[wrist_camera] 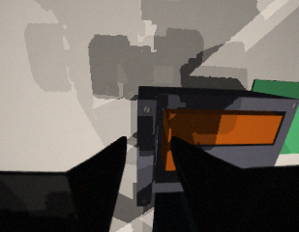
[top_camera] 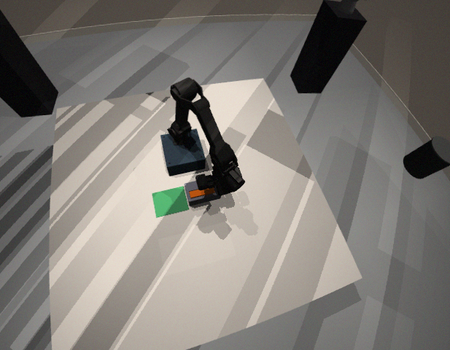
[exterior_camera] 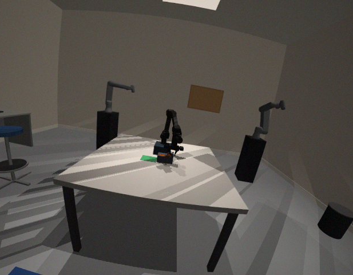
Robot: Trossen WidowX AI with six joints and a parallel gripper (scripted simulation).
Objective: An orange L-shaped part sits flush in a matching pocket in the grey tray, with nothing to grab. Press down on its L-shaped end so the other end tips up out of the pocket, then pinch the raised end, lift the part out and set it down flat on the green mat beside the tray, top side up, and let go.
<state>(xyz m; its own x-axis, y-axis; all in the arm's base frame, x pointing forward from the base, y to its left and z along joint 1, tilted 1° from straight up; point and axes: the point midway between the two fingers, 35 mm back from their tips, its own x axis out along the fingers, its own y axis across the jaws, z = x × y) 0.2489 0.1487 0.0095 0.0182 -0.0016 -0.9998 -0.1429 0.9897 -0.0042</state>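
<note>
My gripper tip is 60 mm to the left of the orange L-shaped part and 20 mm above it. The rest, counted from my gripper tip: green mat: 220 mm to the right, 90 mm below, 20 mm ahead.
</note>
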